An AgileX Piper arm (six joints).
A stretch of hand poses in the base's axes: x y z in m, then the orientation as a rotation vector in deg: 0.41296 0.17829 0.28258 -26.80 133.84 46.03; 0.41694 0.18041 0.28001 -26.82 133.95 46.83; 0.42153 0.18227 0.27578 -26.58 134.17 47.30; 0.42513 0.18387 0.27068 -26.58 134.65 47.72; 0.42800 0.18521 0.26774 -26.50 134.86 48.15; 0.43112 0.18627 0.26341 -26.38 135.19 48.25; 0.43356 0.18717 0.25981 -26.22 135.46 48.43; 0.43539 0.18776 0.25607 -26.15 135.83 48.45; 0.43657 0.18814 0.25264 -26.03 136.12 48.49; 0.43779 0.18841 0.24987 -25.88 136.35 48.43; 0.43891 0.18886 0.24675 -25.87 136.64 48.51; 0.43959 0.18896 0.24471 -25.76 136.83 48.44; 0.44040 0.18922 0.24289 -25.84 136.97 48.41; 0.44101 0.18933 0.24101 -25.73 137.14 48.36
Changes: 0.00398 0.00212 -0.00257 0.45 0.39 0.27; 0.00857 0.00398 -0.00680 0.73 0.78 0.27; 0.01217 0.00558 -0.01190 0.81 1.36 0.45; 0.01504 0.00692 -0.01484 1.02 1.71 0.54; 0.01816 0.00798 -0.01917 0.99 2.06 0.52; 0.02060 0.00888 -0.02277 1.04 2.38 0.49; 0.02243 0.00947 -0.02651 0.94 2.73 0.48; 0.02361 0.00985 -0.02994 0.89 3.01 0.44; 0.02483 0.01012 -0.03271 0.81 3.21 0.34; 0.02595 0.01057 -0.03583 0.75 3.50 0.38; 0.02663 0.01067 -0.03787 0.67 3.65 0.30; 0.02744 0.01093 -0.03969 0.58 3.76 0.36; 0.02805 0.01104 -0.04157 0.51 3.90 0.29
